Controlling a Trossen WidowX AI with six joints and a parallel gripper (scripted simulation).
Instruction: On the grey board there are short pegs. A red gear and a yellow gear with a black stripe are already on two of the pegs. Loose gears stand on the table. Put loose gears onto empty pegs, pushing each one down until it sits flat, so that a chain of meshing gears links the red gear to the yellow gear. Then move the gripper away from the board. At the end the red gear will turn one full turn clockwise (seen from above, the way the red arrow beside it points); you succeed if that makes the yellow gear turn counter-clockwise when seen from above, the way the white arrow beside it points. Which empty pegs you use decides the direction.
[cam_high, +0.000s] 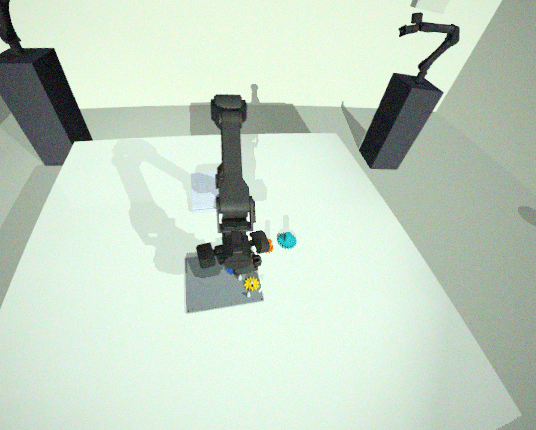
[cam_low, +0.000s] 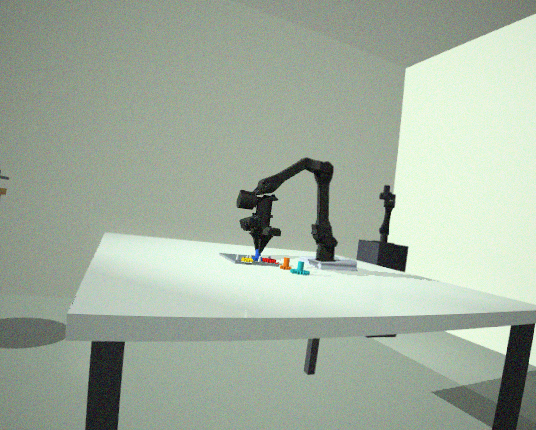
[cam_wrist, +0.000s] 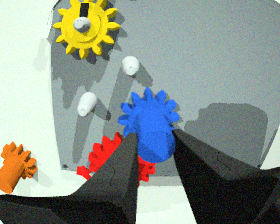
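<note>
The blue gear lies 1 cm below my gripper tip. The rest, counted from my gripper tip: red gear (4 cm behind, 1 cm to the left, 2 cm below); yellow gear (5 cm ahead, 5 cm to the left, 2 cm below); orange gear (7 cm behind, 11 cm to the left, 2 cm below).
</note>
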